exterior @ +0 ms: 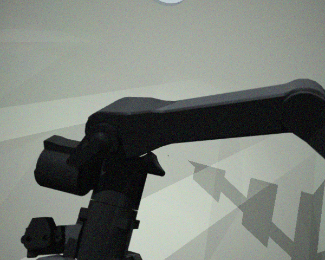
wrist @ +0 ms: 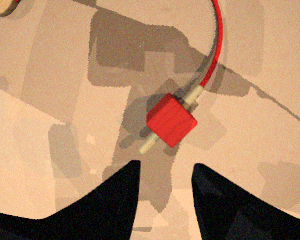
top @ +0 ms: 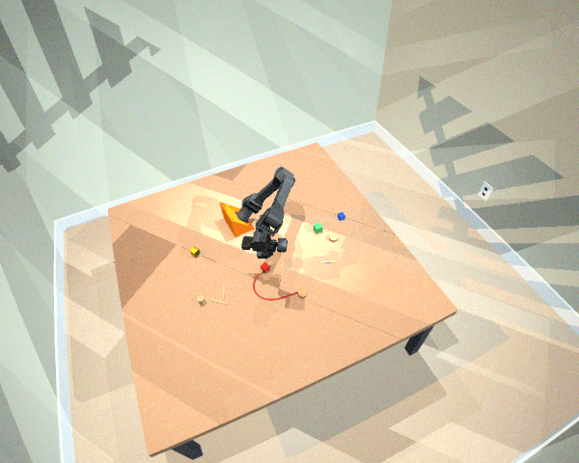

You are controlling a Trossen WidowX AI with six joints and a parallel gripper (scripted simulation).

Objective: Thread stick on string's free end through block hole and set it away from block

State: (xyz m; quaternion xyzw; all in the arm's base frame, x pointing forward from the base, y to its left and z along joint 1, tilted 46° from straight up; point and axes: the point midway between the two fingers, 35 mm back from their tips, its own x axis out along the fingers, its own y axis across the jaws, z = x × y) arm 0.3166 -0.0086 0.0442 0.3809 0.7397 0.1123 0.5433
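My gripper tip is 10 mm to the left of the red cube and 80 mm above it. The rest, counted from my gripper tip: blue cube 150 mm behind, 440 mm to the left, 80 mm below; green cube 120 mm behind, 300 mm to the left, 80 mm below; yellow cube 220 mm behind, 290 mm to the right, 80 mm below.
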